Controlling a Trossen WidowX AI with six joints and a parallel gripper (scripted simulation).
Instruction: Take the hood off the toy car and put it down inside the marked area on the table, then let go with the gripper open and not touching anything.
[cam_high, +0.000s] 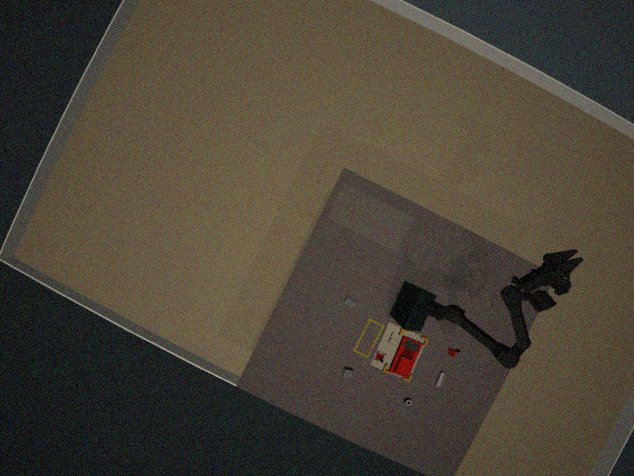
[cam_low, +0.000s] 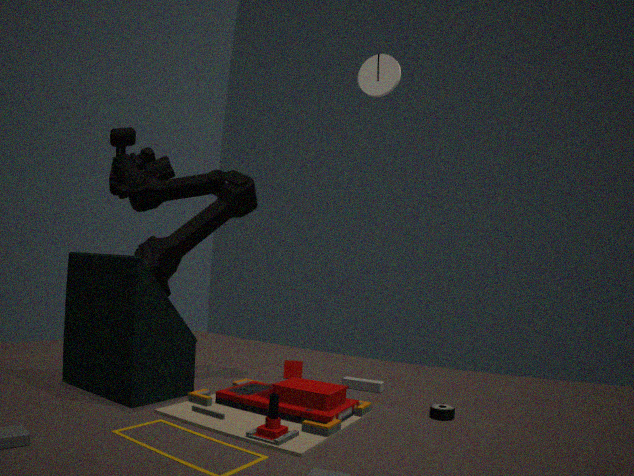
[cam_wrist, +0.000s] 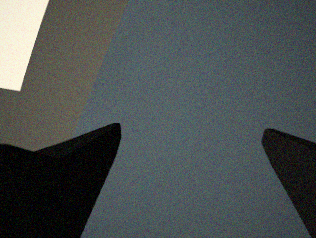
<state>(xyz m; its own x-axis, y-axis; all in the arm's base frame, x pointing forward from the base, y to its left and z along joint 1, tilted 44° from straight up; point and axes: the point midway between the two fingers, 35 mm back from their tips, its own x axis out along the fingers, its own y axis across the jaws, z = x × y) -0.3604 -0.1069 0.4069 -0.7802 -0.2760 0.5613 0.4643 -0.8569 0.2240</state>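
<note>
My gripper tip is now 730 mm short of the red hood, 140 mm to the left of it and 490 mm above it. The rest, counted from my gripper tip: black ring (910 mm ahead, 30 mm to the right, 520 mm below).
</note>
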